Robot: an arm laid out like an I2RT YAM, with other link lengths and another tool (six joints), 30 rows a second.
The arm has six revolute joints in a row. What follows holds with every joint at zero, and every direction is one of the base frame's. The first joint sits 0.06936 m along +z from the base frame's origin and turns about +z. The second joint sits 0.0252 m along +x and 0.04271 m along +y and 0.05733 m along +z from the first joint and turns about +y. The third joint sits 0.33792 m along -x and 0.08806 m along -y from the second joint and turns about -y. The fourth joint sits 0.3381 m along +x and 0.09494 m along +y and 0.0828 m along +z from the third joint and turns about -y. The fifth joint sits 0.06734 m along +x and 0.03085 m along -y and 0.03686 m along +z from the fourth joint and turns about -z. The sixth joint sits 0.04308 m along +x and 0.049 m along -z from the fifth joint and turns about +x. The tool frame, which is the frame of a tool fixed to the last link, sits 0.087 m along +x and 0.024 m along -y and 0.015 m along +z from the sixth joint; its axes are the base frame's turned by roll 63.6, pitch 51 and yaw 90 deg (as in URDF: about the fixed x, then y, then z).
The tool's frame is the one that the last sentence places.
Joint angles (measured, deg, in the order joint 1, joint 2, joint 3, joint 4, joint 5, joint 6), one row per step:
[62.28 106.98 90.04 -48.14 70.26 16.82]
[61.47 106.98 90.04 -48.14 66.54 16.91]
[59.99 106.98 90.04 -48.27 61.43 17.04]
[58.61 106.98 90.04 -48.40 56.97 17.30]
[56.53 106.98 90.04 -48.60 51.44 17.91]
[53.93 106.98 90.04 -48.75 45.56 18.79]
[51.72 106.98 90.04 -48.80 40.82 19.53]
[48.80 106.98 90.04 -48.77 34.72 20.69]
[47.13 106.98 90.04 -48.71 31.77 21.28]
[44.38 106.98 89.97 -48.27 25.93 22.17]
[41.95 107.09 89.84 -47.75 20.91 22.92]
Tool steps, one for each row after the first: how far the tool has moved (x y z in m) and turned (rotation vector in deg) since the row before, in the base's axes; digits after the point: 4 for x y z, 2 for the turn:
[0.0059 -0.0010 -0.0077 1.67 2.95 0.73]
[0.0098 -0.0035 -0.0105 2.27 4.07 0.62]
[0.0084 -0.0036 -0.0090 2.18 3.48 0.37]
[0.0117 -0.0069 -0.0109 3.03 4.21 -0.10]
[0.0138 -0.0099 -0.0110 3.61 4.31 -0.70]
[0.0110 -0.0087 -0.0084 3.11 3.34 -0.75]
[0.0136 -0.0116 -0.0100 4.37 4.09 -1.25]
[0.0077 -0.0074 -0.0045 2.22 1.89 -0.90]
[0.0118 -0.0101 -0.0082 4.51 3.48 -1.03]
[0.0102 -0.0089 -0.0076 3.93 2.89 -0.94]

